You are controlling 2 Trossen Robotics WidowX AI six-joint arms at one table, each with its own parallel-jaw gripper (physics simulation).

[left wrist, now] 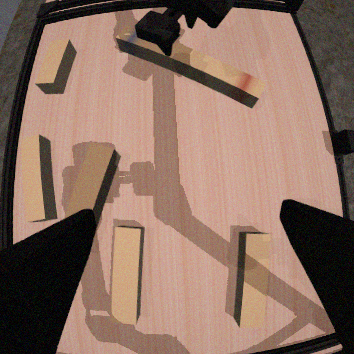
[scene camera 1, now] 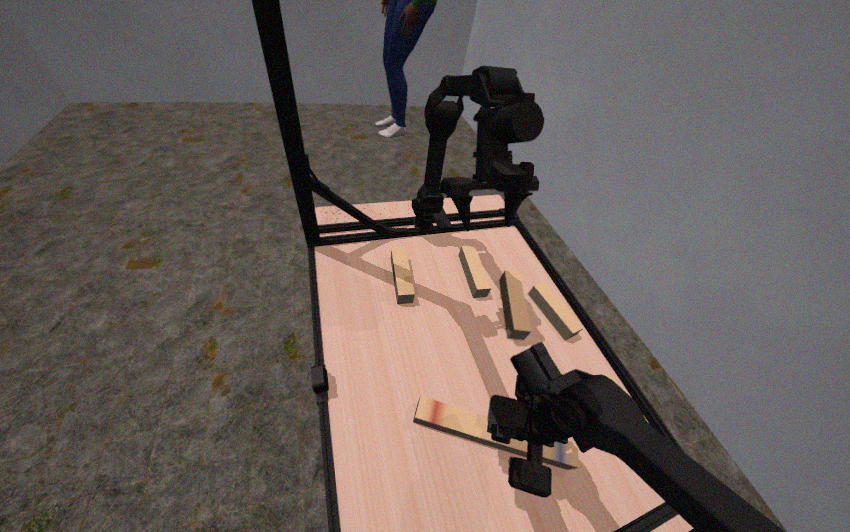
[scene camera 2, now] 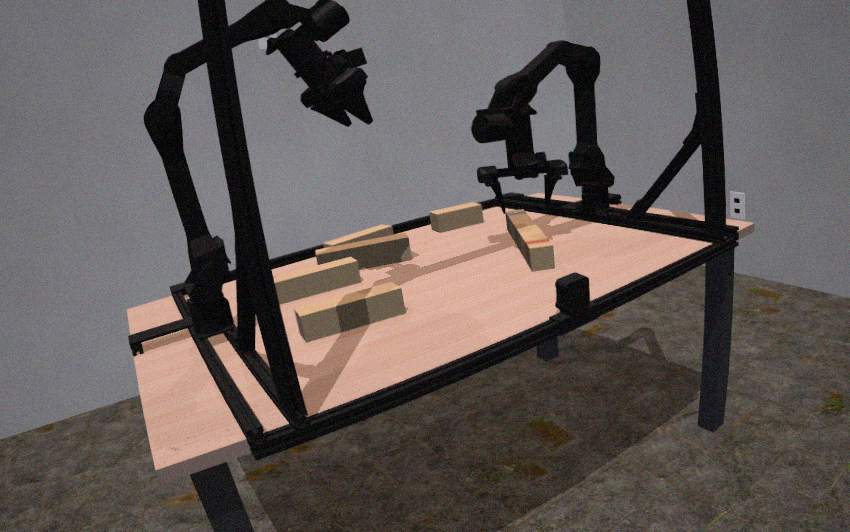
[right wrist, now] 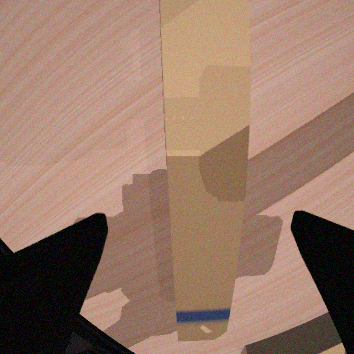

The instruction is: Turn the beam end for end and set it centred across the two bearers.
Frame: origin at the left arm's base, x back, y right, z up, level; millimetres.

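Seen in the pictures: left gripper, fingertip midpoint: [left wrist: 188,214] [scene camera 1: 487,228] [scene camera 2: 359,124]; right gripper, fingertip midpoint: [left wrist: 179,40] [scene camera 2: 525,211] [right wrist: 201,222]; left arm's base at its link origin: [scene camera 1: 422,223] [scene camera 2: 213,329]; right arm's base at its link origin: [scene camera 2: 596,210].
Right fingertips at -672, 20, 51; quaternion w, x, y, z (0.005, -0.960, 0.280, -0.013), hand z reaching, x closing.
Observation:
Offsets run from my right fingertips to a thing's top centre, as dx, dy, dz. "*": to the spot under its first point.
The beam @[+17, +16, -26] [scene camera 1: 460,423] [scene camera 2: 532,241] [left wrist: 200,67] [right wrist: 205,115] lies flat and slanted on the table, with a red band at one end and a blue band at the other. Two roughly parallel wooden blocks, one @[+464, +106, -26] [scene camera 1: 401,272] [scene camera 2: 351,310] [left wrist: 255,280] and the other @[+440, -116, -26] [scene camera 1: 474,269] [scene camera 2: 319,279] [left wrist: 127,275], look like the bearers. My right gripper [scene camera 1: 523,448] [scene camera 2: 525,205] [left wrist: 179,40] [right wrist: 201,222] is open over the beam, nearer its blue end, with the beam in line between the fingers in its wrist view. My left gripper [scene camera 1: 487,216] [scene camera 2: 359,119] [left wrist: 188,214] is open, high above the table.
Three other wooden blocks lie on the table: one @[+303, -184, -20] [scene camera 1: 514,304] [scene camera 2: 369,252] [left wrist: 92,180], a slanted one @[+258, -300, -26] [scene camera 1: 554,310] [left wrist: 37,177], and one @[-10, -288, -23] [scene camera 2: 456,217] [left wrist: 55,65] by the far rail in scene camera 2. A small black box @[* +204, +347, -15] [scene camera 1: 319,379] [scene camera 2: 571,294] sits on the frame rail.

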